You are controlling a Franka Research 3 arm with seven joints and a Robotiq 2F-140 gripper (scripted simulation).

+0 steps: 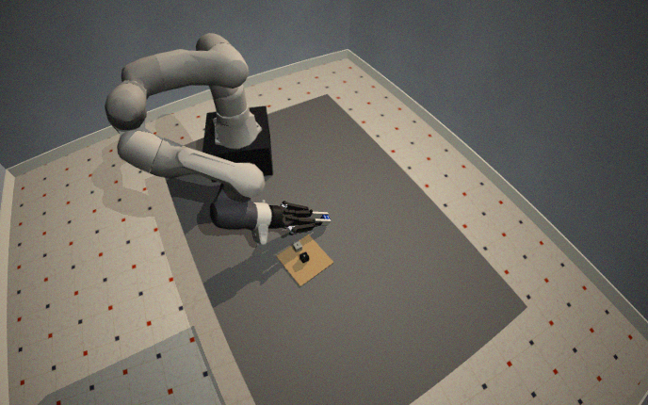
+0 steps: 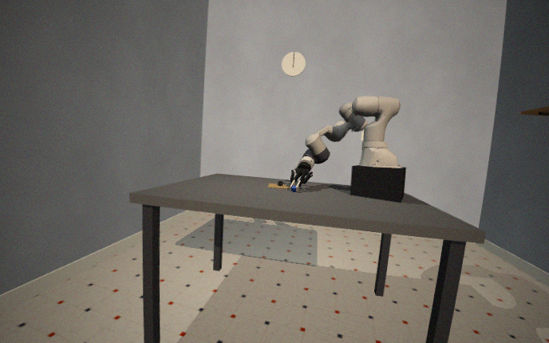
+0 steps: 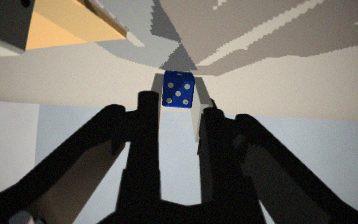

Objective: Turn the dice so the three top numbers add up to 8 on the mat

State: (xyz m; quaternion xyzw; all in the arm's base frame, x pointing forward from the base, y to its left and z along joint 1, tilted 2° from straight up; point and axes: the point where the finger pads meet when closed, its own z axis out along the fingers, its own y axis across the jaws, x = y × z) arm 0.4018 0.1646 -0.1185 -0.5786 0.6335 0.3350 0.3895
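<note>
My hand is 20 mm to the right of the blue die and 10 mm above it. Also, from my hand: black die (110 mm to the right, 110 mm ahead, 10 mm below); then white die (110 mm to the right, 60 mm ahead, 10 mm below); then tan mat (110 mm to the right, 110 mm ahead, 30 mm below).
</note>
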